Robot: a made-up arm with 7 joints.
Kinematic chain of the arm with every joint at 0, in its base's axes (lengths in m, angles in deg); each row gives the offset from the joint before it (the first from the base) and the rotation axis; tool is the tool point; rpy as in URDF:
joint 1: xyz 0 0 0.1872 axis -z
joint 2: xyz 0 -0.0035 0.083 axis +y
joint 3: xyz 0 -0.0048 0.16 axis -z
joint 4: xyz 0 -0.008 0.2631 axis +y
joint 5: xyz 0 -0.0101 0.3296 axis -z
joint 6: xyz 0 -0.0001 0.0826 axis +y
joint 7: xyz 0 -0.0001 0.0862 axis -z
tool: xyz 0 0 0 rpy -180 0 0
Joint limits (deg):
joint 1: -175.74..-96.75
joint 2: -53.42..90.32
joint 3: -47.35..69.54
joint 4: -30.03..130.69
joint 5: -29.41..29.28
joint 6: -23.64..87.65
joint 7: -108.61..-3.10
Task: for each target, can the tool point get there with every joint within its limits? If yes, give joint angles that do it. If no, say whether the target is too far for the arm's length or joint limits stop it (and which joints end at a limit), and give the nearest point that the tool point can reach.
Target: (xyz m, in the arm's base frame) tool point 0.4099 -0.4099 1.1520
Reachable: no: too far | nearest point 0.3581 -0.3581 1.0405 | short by 0.133 m
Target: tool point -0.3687 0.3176 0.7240
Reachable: yes | joints -161.85 5.17 25.63 71.72 -24.26 68.91 -52.44
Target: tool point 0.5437 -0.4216 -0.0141
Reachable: no: joint limits stop it (at a limit: joint 2, joint 4, joint 6) | nearest point 0.6576 -0.5099 0.5435 | short by 0.576 m
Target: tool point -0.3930 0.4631 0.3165
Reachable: yes | joints -169.12 41.79 46.56 96.72 14.40 10.45 -83.08
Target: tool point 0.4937 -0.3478 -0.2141
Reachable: no: joint limits stop it (at a limit: joint 1, joint 2, joint 4) | nearest point 0.2380 0.1083 0.0042 | short by 0.567 m
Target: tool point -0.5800 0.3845 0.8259
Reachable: yes | joints -156.69 38.92 22.92 21.40 22.76 29.43 -45.19
